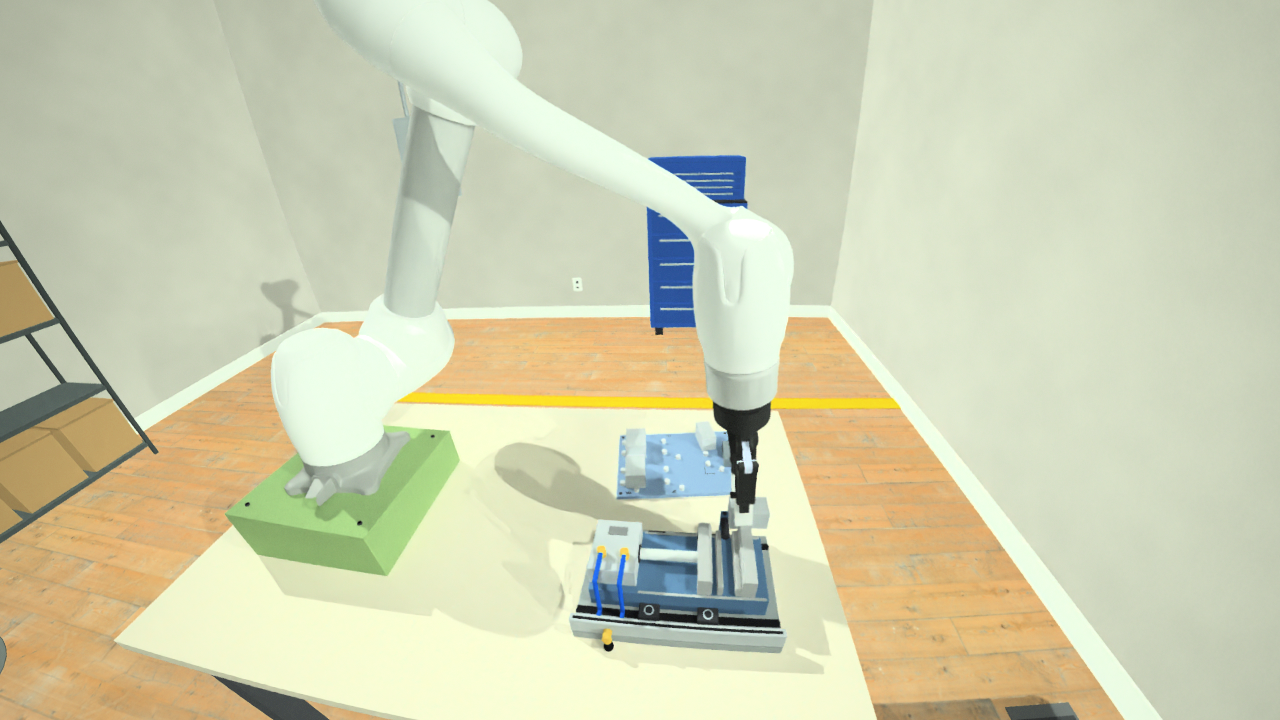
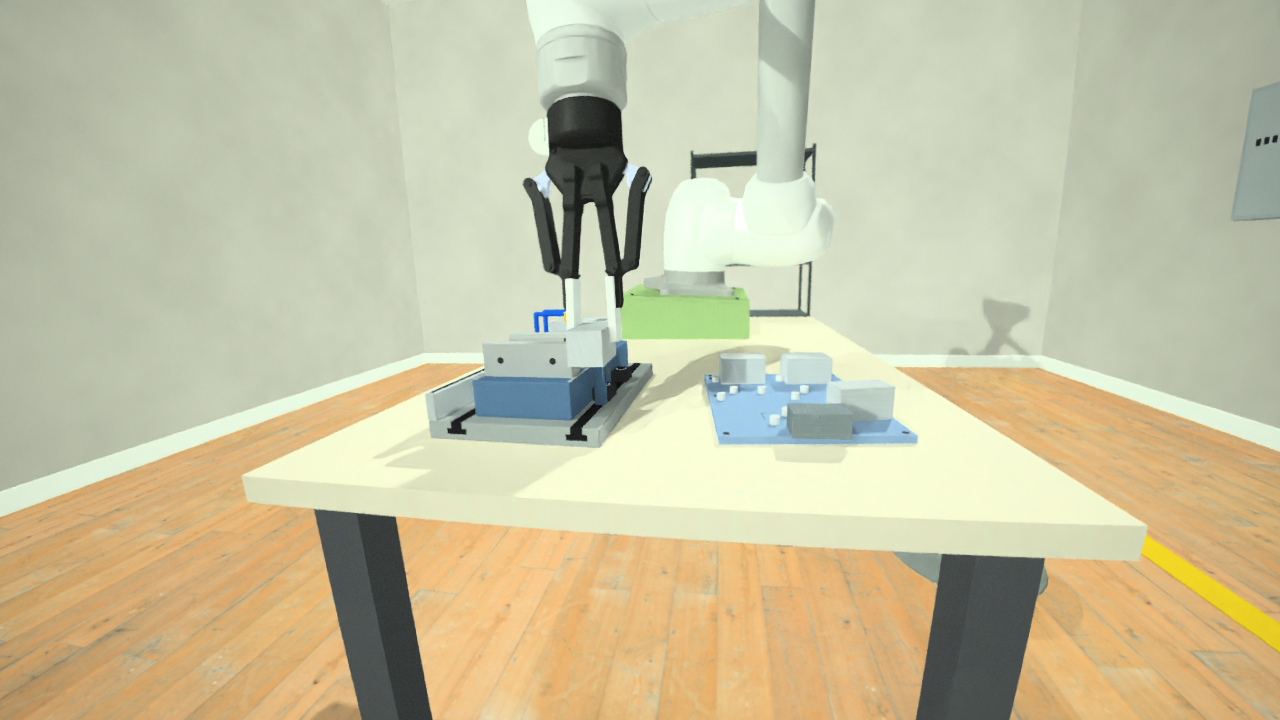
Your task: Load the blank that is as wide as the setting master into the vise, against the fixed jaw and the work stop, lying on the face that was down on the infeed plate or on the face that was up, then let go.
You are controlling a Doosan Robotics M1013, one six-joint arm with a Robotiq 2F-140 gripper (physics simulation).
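Where they show: gripper, fingertip midpoint: [image 1: 741,512] [image 2: 595,341]; arm's base, link origin: [image 1: 352,463] [image 2: 693,291].
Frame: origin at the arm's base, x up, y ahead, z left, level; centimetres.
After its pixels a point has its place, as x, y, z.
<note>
My gripper [image 1: 744,508] {-0.3, 72.8, -18.8} [image 2: 593,309] points down over the vise and is shut on a light grey blank [image 1: 759,513] {1.4, 74.9, -20.8} [image 2: 590,345] {0.0, 76.9, -18.8}. The blank is at the fixed jaw's end nearer the infeed plate and juts beyond its outer face; contact is unclear. The fixed jaw [image 1: 744,573] [image 2: 519,360] is on the blue vise [image 1: 671,577] {-4.0, 60.3, -26.3} [image 2: 528,397] {-5.7, 74.7, -25.8}. The moving jaw [image 1: 704,568] stands apart from it. A black upright, perhaps the work stop [image 1: 725,525] {-0.4, 69.7, -20.8}, stands beside the jaws. Light blocks [image 2: 742,368] {-7.0, 58.9, -0.1} [image 2: 805,368] {-7.0, 59.9, 8.3} [image 2: 861,399] {-6.8, 75.2, 8.7} and a darker block [image 2: 819,421] {-7.4, 79.7, 2.6} are on the infeed plate [image 1: 689,479] {-9.2, 67.8, -1.8} [image 2: 738,422] {-9.2, 74.3, -3.9}.
Small white pegs stand on the plate. The vise's grey end block [image 1: 617,541] {-0.4, 52.8, -21.7} carries blue hoses [image 1: 597,582] {-3.7, 49.4, -26.2}. The green robot base [image 1: 393,528] {-4.3, 12.9, -13.2} [image 2: 684,317] {-4.9, 14.5, -3.8} stands farther along the table [image 1: 447,644] {-10.0, 26.2, -31.0} [image 2: 662,483] {-10.0, 86.0, -12.6}. The rail base [image 1: 680,634] {-5.9, 60.5, -34.0} [image 2: 510,434] {-9.0, 76.4, -27.5} lies under the vise.
</note>
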